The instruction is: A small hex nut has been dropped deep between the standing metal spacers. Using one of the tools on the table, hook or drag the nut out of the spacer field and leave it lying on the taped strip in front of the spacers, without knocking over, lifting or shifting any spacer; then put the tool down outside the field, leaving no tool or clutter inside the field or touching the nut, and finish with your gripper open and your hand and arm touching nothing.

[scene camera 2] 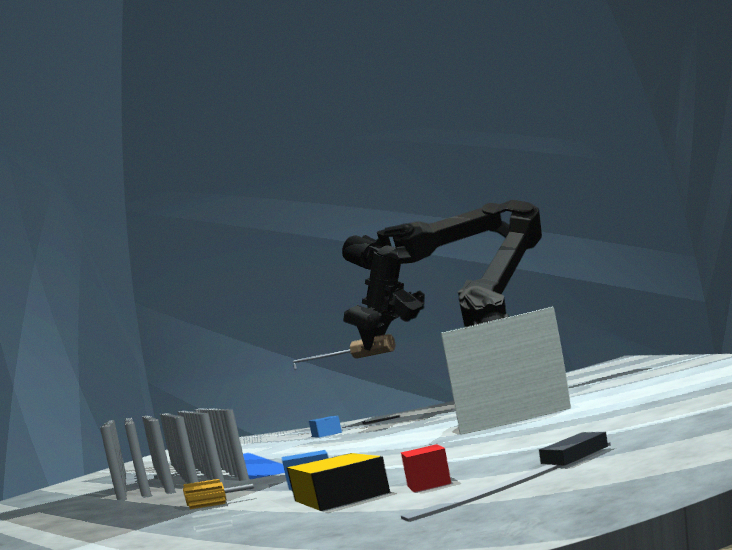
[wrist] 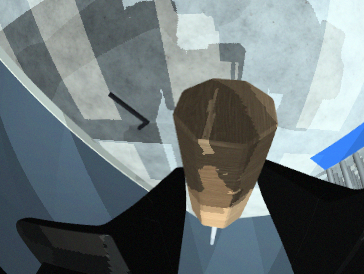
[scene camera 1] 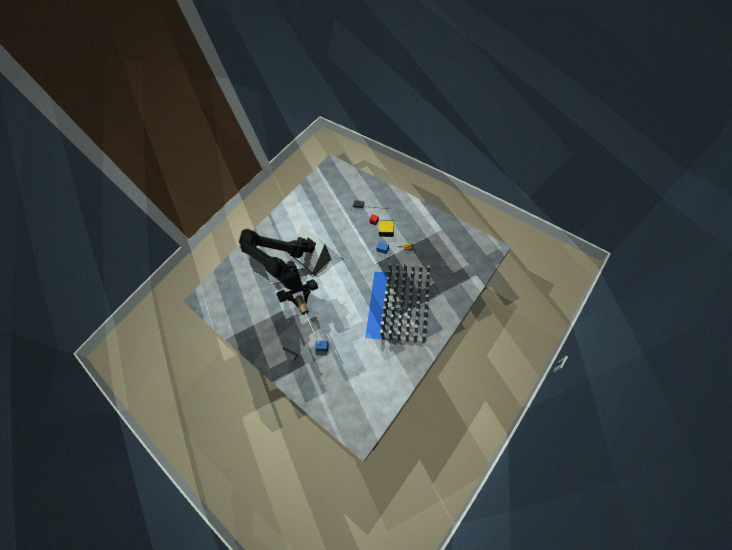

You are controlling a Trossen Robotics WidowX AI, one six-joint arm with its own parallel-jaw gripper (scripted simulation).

Observation:
The pictures show: my gripper, a yellow-and-black box, a yellow-handled tool, a red cube and a blue taped strip.
My gripper also shows in the wrist view.

